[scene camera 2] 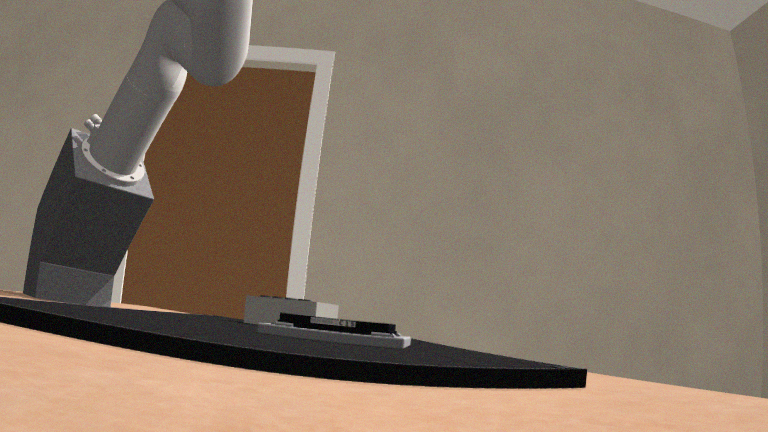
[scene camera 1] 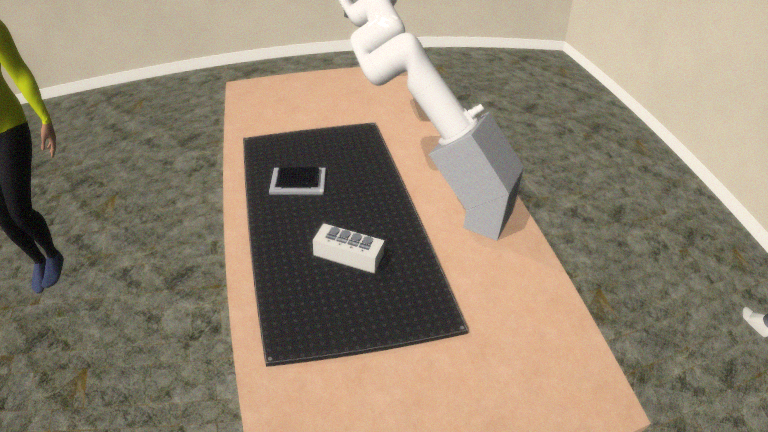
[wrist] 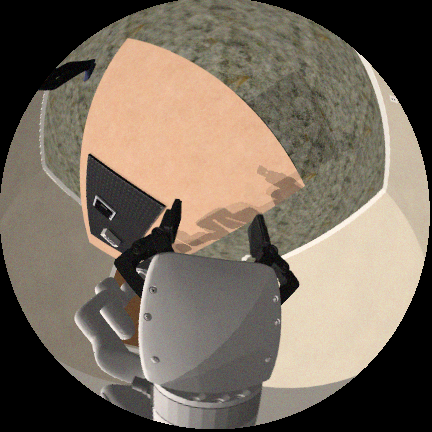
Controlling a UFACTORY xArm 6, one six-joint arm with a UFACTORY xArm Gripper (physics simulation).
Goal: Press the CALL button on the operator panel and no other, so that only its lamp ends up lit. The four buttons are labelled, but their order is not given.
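Frame: origin at the arm's base, x ahead, y left, z up, level; millimetres.
Where they show: gripper, between the fingertips: [wrist: 217, 214]; arm's base, origin of its link: [scene camera 2: 111, 162] [scene camera 1: 459, 132].
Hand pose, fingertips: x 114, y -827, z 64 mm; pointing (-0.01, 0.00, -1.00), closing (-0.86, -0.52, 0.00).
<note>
Each offset is from my fingertips to the centre of the thing. Level surfaces: height alone.
The operator panel @[988 mm left, 217 mm ahead, 273 mm down] [scene camera 1: 348, 256] [scene camera 2: 263, 310] [wrist: 110, 238] is a white box standing on the black perforated board [scene camera 1: 343, 317] [scene camera 2: 161, 338] [wrist: 125, 195]. Four grey buttons in a row show on its top in scene camera 1; their labels are too small to read, so I cannot tell which is CALL. No lit lamp can be made out. My gripper [wrist: 217, 214] is open and empty in the wrist view, high above the table and well away from the panel. The gripper's fingers do not show in the two scene camera views.
A light-framed tray with a black device @[659 mm left, 306 mm ahead, 282 mm down] [scene camera 1: 298, 177] [scene camera 2: 343, 324] [wrist: 104, 207] lies on the board near the panel. The arm's grey base [scene camera 1: 483, 171] [scene camera 2: 88, 220] stands beside the board on the wooden table @[314 mm down] [scene camera 1: 429, 386] [scene camera 2: 134, 392] [wrist: 165, 110]. A person [scene camera 1: 16, 161] stands on the floor beyond the table's edge.
</note>
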